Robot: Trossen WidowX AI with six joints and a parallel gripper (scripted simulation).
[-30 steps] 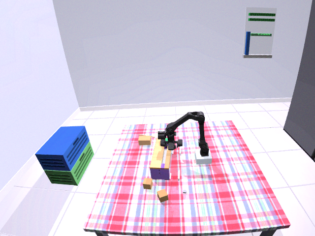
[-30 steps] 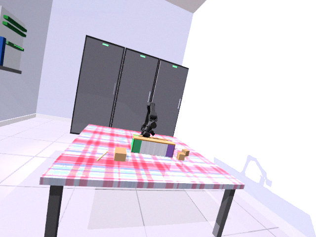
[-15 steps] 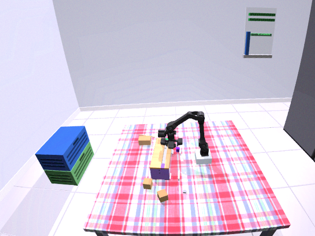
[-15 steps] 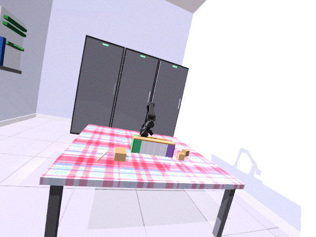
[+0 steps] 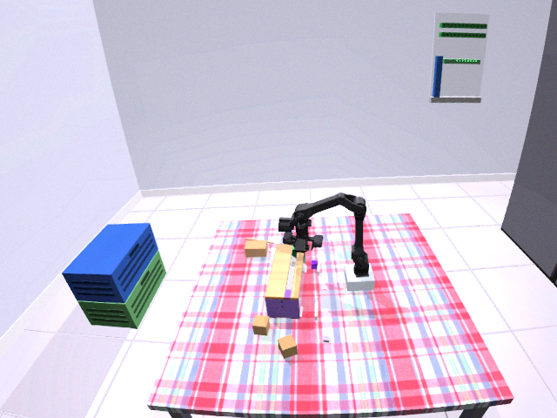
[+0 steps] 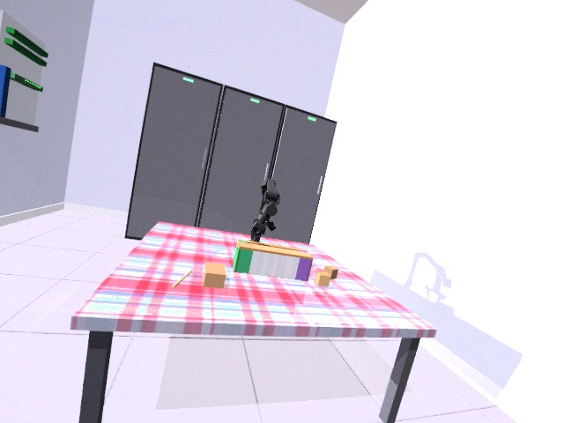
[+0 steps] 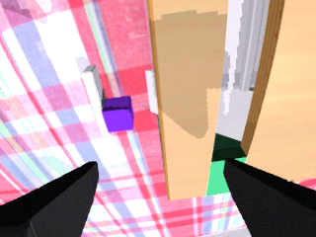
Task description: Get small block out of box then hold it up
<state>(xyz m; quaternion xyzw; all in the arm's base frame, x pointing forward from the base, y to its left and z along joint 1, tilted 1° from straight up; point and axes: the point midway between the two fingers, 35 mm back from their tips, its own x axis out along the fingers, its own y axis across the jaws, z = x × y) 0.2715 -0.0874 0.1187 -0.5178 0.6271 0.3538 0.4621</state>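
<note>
Right now the small purple block is 13 cm below my gripper tip, 5 cm behind it and 4 cm to the right of it. Also, from my gripper tip: long box 12 cm to the left, 9 cm below, 5 cm ahead; then thin stick 31 cm to the right, 26 cm ahead, 14 cm below.
</note>
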